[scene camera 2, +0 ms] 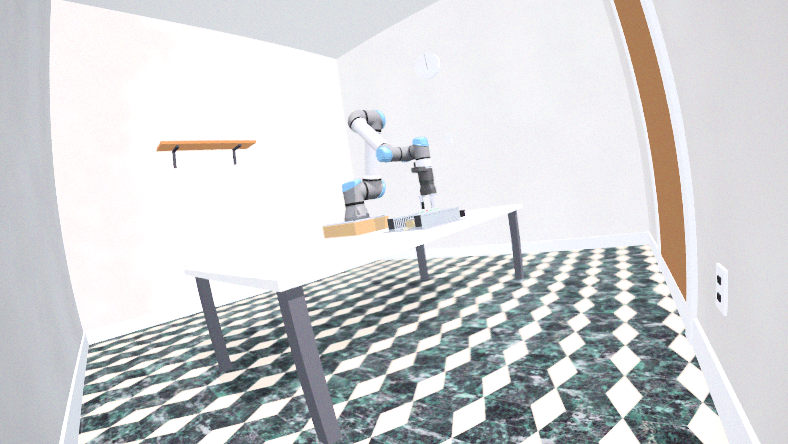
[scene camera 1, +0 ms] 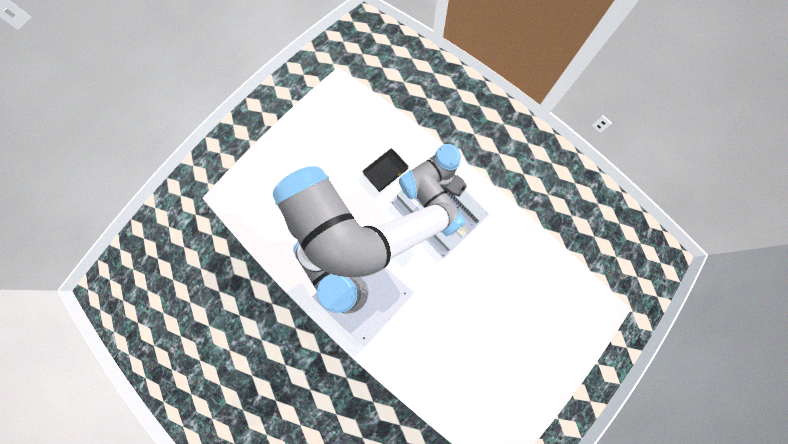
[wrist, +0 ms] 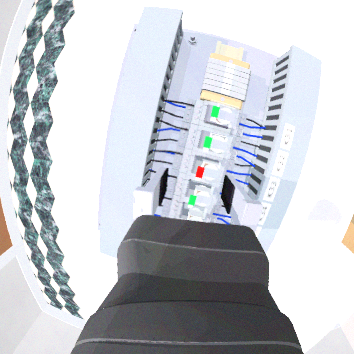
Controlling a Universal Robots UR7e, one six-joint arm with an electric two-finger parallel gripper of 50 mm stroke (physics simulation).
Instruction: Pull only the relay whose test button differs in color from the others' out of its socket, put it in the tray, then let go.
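Seen in the pictures: gripper, fingertip midpoint: [scene camera 2: 428, 208] [wrist: 194, 182]; arm's base at its link origin: [scene camera 2: 357, 219].
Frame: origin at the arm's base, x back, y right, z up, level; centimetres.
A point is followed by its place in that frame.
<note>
In the wrist view, relays sit upright in a row of sockets. One relay [wrist: 212, 173] @[x -48.8, y 7.1, z -0.7 cm] has a red test button; its neighbours [wrist: 216, 143] @[x -48.6, y 10.0, z -0.7 cm] [wrist: 201, 199] @[x -49.6, y 4.4, z -0.7 cm] and the relay by the terminal blocks [wrist: 220, 114] @[x -48.4, y 12.7, z -0.7 cm] have green ones. Further relays are partly hidden by the gripper body. My gripper [wrist: 194, 182] @[x -50.5, y 6.5, z 0.5 cm] [scene camera 2: 427, 203] @[x -50.5, y 6.5, z 0.5 cm] is open and empty, pointing down above the row. Its fingertips stand on either side of the row, in the wrist view nearer the green-button relay just below the red-button one. The black tray [scene camera 1: 384, 169] @[x -49.0, y -20.2, z -7.2 cm] is empty beside the panel; it does not show in the wrist view.
Slotted wire ducts [wrist: 143, 120] @[x -55.6, y 11.9, z -1.2 cm] [wrist: 295, 100] @[x -40.1, y 15.3, z -1.2 cm] run along both sides of the relay row, with blue and black wires between. Terminal blocks [wrist: 226, 77] @[x -47.4, y 17.0, z -2.9 cm] stand at the row's far end. A tan block [scene camera 2: 355, 227] @[x -14.7, y 19.5, z -3.3 cm] is at the robot base. The panel lies on the white table [scene camera 1: 496, 330] @[x -21.7, y 55.7, z -7.5 cm].
</note>
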